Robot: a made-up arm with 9 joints. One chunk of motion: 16 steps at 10 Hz.
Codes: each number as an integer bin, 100 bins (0 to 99) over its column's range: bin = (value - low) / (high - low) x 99, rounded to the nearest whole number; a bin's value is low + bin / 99 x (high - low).
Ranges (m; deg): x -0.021..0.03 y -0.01..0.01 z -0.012..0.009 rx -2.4..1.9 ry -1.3..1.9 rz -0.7..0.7
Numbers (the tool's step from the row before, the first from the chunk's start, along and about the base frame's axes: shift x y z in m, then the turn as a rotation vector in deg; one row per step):
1: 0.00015 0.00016 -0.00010 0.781 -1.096 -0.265
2: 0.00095 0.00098 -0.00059 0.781 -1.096 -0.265
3: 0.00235 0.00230 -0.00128 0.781 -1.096 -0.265
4: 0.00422 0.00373 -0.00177 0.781 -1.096 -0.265
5: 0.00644 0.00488 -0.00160 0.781 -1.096 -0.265
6: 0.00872 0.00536 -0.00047 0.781 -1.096 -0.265
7: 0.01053 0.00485 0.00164 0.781 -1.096 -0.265
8: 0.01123 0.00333 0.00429 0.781 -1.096 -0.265
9: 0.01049 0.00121 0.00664 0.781 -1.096 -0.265
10: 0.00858 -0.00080 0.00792 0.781 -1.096 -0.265
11: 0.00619 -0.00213 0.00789 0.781 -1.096 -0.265
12: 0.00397 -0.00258 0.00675 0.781 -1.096 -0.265
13: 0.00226 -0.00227 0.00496 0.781 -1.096 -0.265
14: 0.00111 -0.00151 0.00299 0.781 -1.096 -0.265
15: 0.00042 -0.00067 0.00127 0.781 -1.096 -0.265
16: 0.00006 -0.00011 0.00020 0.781 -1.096 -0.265
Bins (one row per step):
1: 41 50 56 73 6 31
2: 43 54 54 73 6 31
3: 45 61 51 73 6 31
4: 49 68 48 73 6 31
5: 53 74 49 73 6 31
6: 58 76 54 73 6 31
7: 61 74 64 73 6 31
8: 63 66 77 73 6 31
9: 61 55 88 73 6 31
10: 57 46 94 73 6 31
11: 53 39 94 73 6 31
12: 48 37 88 73 6 31
13: 45 38 80 73 6 31
14: 43 42 71 73 6 31
15: 42 46 63 73 6 31
16: 41 49 58 73 6 31

